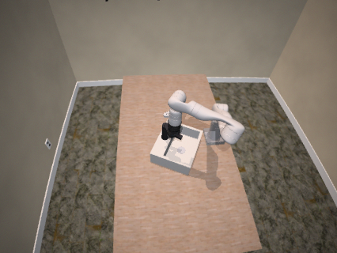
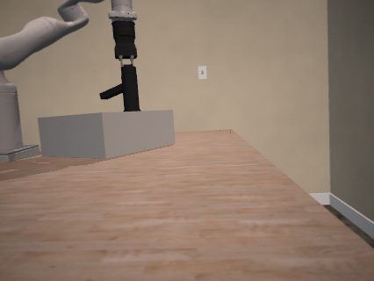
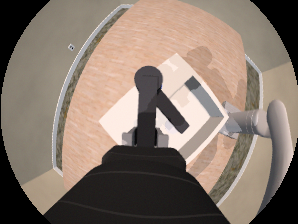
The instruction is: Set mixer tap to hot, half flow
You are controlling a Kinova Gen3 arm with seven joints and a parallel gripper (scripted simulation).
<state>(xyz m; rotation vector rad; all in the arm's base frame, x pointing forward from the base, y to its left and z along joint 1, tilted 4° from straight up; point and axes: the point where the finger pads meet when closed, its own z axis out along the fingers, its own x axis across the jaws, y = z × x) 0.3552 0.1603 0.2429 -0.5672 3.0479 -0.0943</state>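
My hand is 10 mm short of the lever and 30 mm to the left of it. The rest, counted from my hand: white sink block (80 mm behind, 30 mm to the right, 230 mm below); black mixer tap (10 mm ahead, 60 mm to the right, 40 mm below).
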